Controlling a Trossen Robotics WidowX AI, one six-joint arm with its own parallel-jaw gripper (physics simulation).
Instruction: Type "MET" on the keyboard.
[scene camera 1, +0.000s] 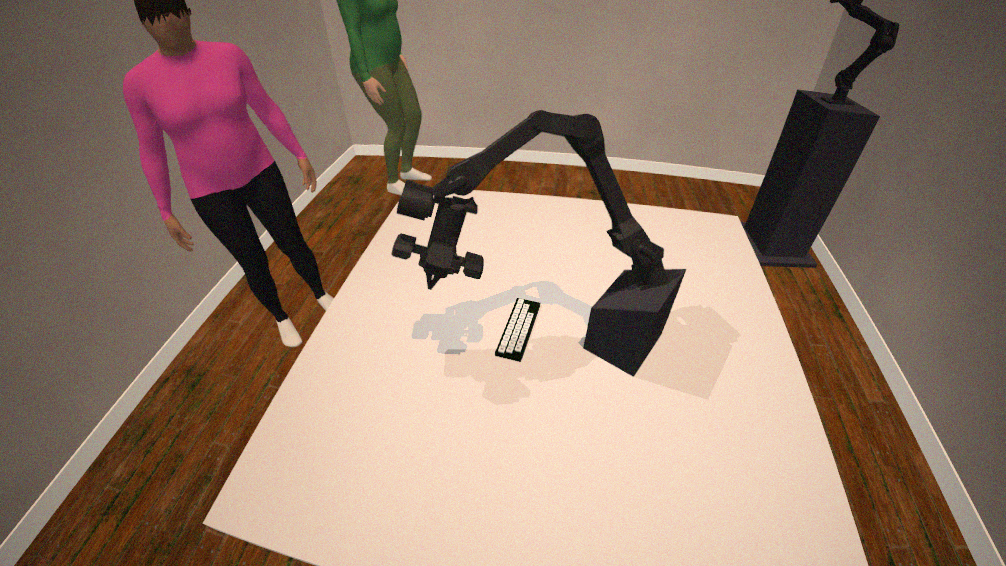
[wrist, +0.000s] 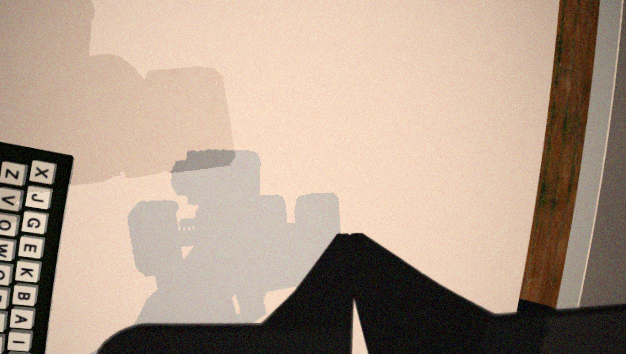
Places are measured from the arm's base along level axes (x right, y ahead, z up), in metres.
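Where they show: gripper, fingertip midpoint: (scene camera 1: 429, 288) (wrist: 349, 246); arm's base, origin of the base link: (scene camera 1: 652, 279).
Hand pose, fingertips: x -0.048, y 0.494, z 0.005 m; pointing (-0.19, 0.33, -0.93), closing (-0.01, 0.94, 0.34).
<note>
Each offset is from my fingertips to the top centre of the thing. "*": to the spot under its first point. Level surfaces: height alone.
A black keyboard @(* dx +0.051, dy -0.190, dz -0.188 m) (scene camera 1: 517, 329) with white keys lies flat on the pale table top, between the arm's base and the gripper. In the wrist view part of the keyboard @(* dx +0.008, dy -0.144, dz -0.193 m) (wrist: 62, 200) shows at the left edge, its outer row reading X, J, G, E, K, B, A, I, with Z, V, O, W in the row beside it. An E key @(dx +0.041, dy -0.168, dz -0.186 m) (wrist: 31, 247) shows there; no M or T key can be made out. My gripper (scene camera 1: 431, 286) (wrist: 349, 246) is shut with its fingertips together and empty. It hangs above the table, off to one side of the keyboard and touching nothing.
The pale table top @(dz -0.202 m) (scene camera 1: 492, 464) (wrist: 400, 125) bears shadows of the arm. The arm's dark base (scene camera 1: 626, 320) stands right of the keyboard. A person in pink (scene camera 1: 211, 112) stands at the left, a person in green (scene camera 1: 379, 42) behind. A second arm stands on a dark pedestal (scene camera 1: 809, 175) at the right.
</note>
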